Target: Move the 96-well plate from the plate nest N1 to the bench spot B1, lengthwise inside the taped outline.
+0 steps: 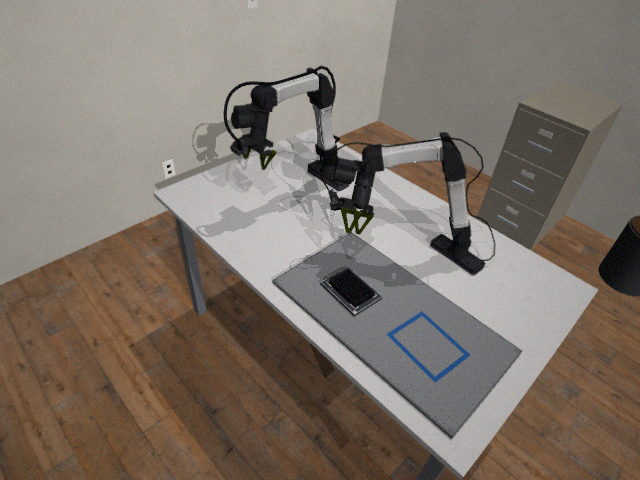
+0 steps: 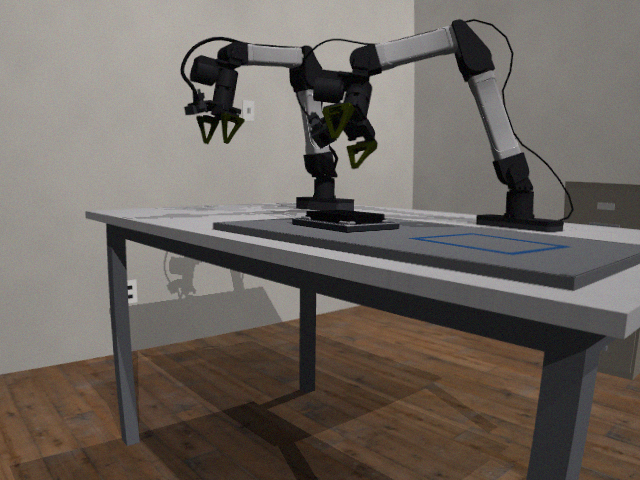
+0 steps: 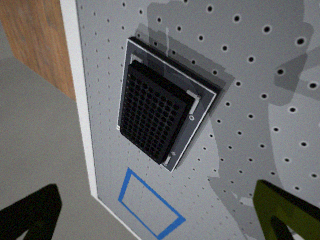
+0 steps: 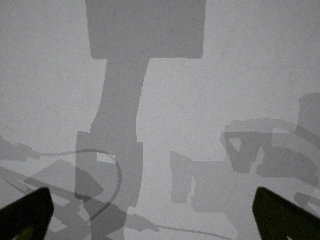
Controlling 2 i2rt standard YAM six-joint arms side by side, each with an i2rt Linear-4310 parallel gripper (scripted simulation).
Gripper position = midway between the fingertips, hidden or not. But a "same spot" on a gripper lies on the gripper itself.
my left gripper: image 1; image 2; image 3 157, 191; not seen in image 4 (out of frame)
black 96-well plate: image 1; image 2 349, 216; image 3; not seen in image 4 (out of frame)
same spot on black 96-well plate: (image 3: 154, 109) = (image 1: 347, 280)
same spot on my left gripper: (image 1: 367, 212) = (image 2: 364, 124)
